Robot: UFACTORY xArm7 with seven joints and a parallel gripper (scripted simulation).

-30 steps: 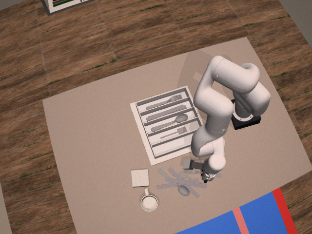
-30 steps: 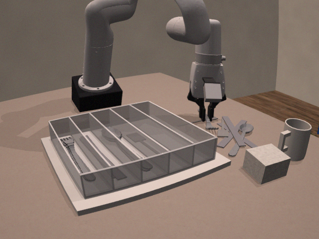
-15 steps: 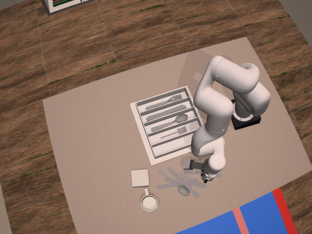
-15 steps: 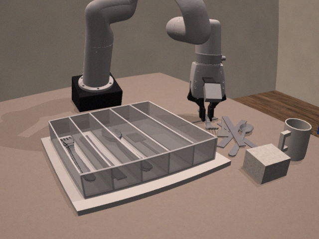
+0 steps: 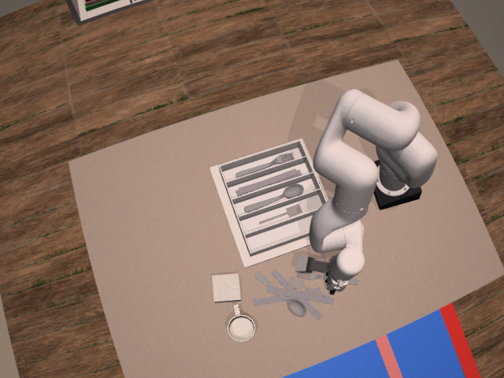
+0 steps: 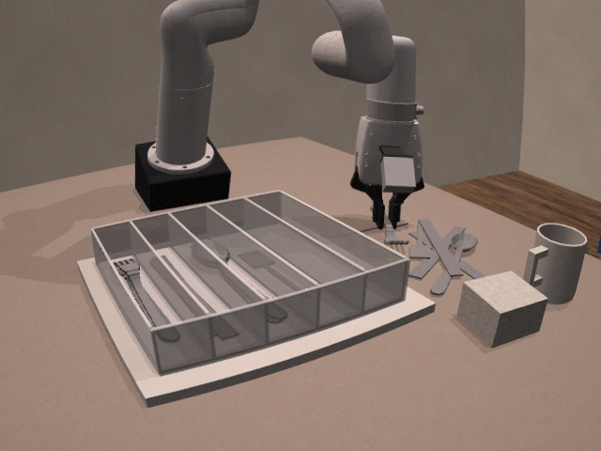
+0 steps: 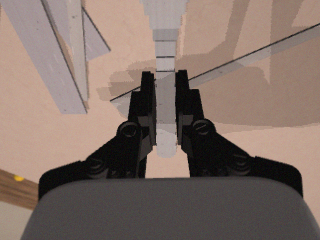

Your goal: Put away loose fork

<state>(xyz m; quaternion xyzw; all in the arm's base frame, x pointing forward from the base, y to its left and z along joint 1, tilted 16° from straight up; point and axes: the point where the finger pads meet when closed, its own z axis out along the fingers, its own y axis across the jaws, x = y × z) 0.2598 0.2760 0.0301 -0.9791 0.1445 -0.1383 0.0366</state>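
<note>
My hand is 13 cm short of the tray, 28 cm to the left of it and 3 cm below it. Round my hand: mug: 29 cm ahead, 11 cm to the left, 1 cm above; block: 32 cm ahead, 1 cm to the right.
</note>
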